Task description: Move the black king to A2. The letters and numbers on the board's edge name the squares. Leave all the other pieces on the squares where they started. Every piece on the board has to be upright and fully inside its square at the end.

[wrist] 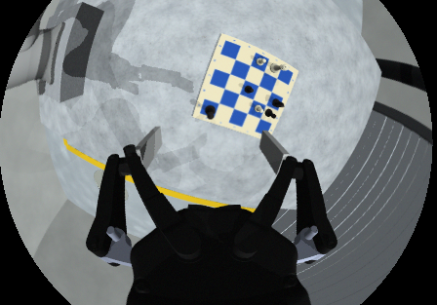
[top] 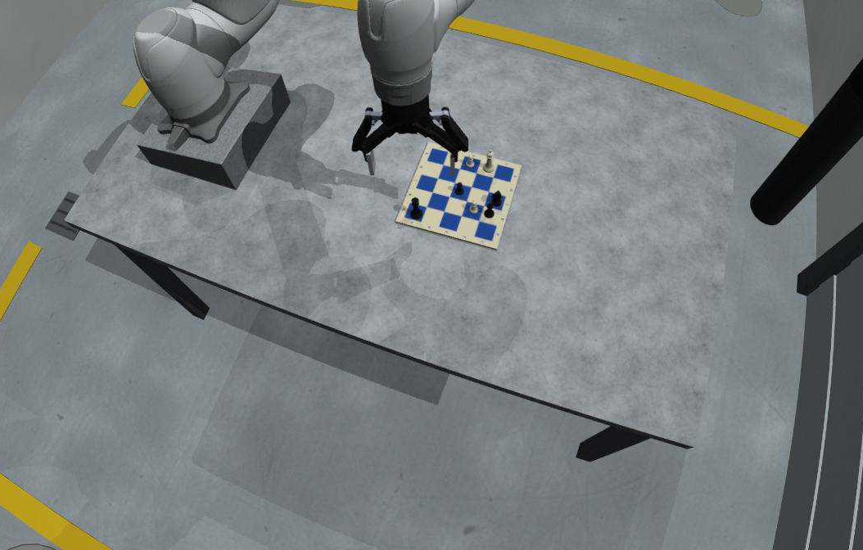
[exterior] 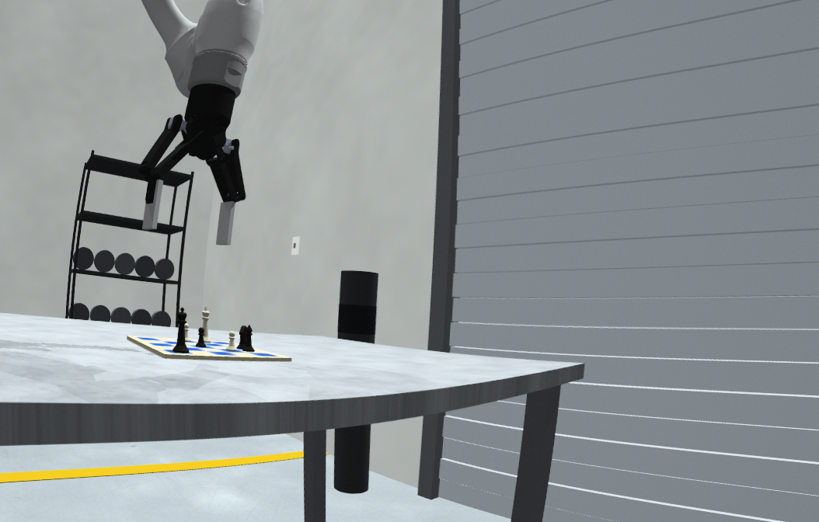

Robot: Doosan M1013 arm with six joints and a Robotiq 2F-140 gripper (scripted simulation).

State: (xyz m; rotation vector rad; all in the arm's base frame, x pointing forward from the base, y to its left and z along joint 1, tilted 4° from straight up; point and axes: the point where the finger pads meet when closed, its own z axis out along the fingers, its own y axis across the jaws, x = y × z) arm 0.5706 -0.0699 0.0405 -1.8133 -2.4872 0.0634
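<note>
Right now the black king is 14 cm below my hand. The rest, counted from my hand: chessboard (18 cm below, 8 cm to the left, 7 cm ahead); then black pawn (16 cm below, 8 cm to the left, 7 cm ahead).
</note>
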